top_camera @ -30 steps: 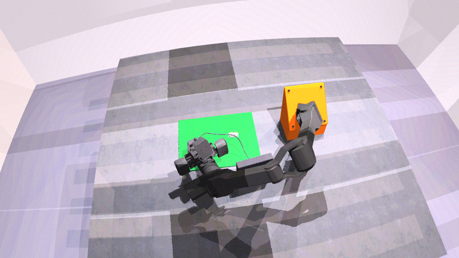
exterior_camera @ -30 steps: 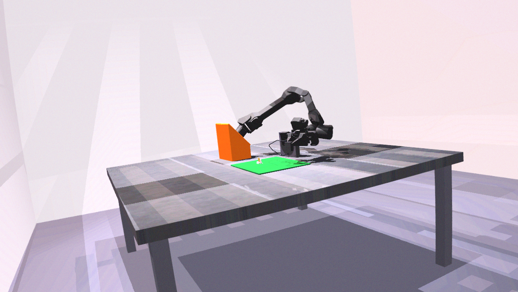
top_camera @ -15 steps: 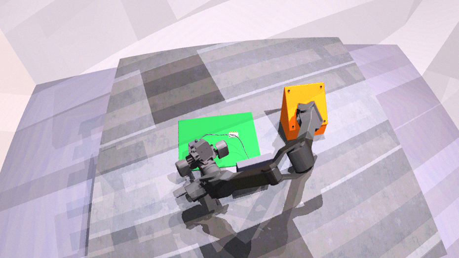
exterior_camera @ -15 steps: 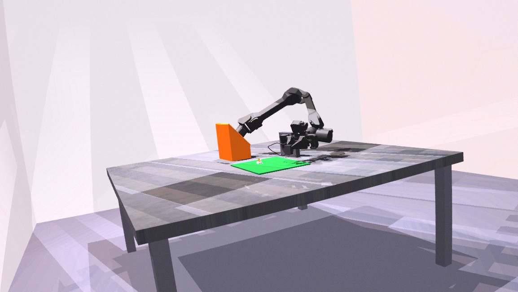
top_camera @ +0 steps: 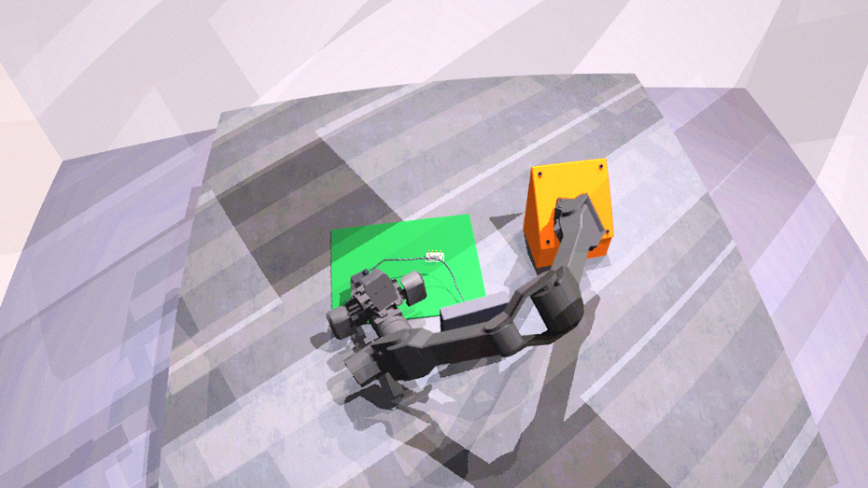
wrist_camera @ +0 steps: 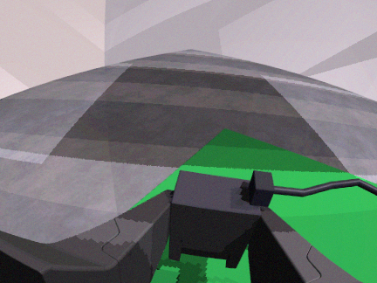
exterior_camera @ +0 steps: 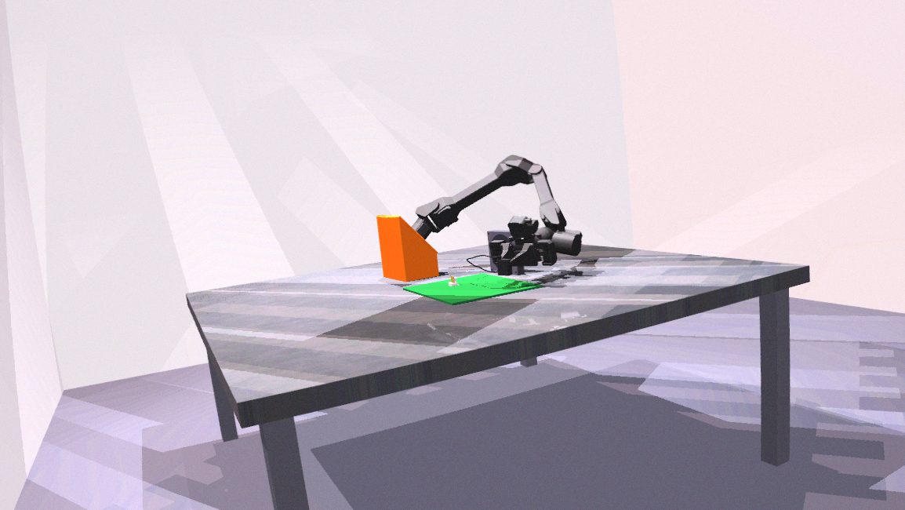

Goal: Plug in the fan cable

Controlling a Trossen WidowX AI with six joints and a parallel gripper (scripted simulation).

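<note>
Right now my gripper tip is 80 mm past the green board, 70 mm above it and 60 mm to the left of it. Also, from my gripper tip: black fan plug 10 mm below; then fan 210 mm behind, 90 mm to the left.
</note>
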